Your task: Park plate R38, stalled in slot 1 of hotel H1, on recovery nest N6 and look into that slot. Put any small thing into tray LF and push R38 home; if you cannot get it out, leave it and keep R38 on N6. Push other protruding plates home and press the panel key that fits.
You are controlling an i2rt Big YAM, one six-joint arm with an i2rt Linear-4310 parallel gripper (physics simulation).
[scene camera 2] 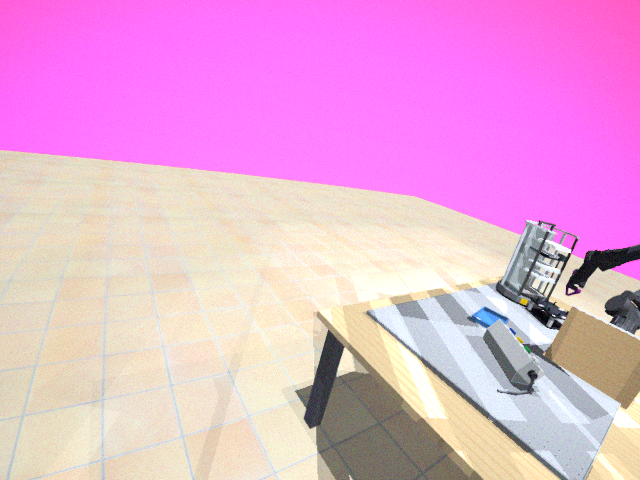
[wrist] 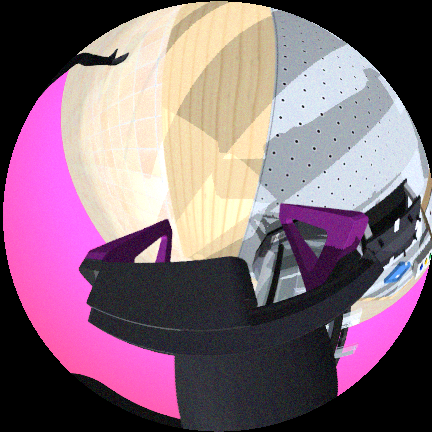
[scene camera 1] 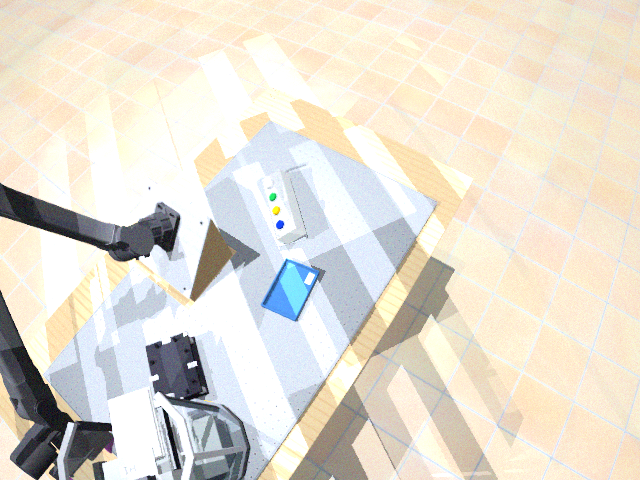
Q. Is my gripper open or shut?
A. Open.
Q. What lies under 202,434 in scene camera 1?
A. A clear slotted rack.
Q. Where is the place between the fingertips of my gripper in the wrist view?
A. At 225,217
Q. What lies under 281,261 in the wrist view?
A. A clear slotted rack.
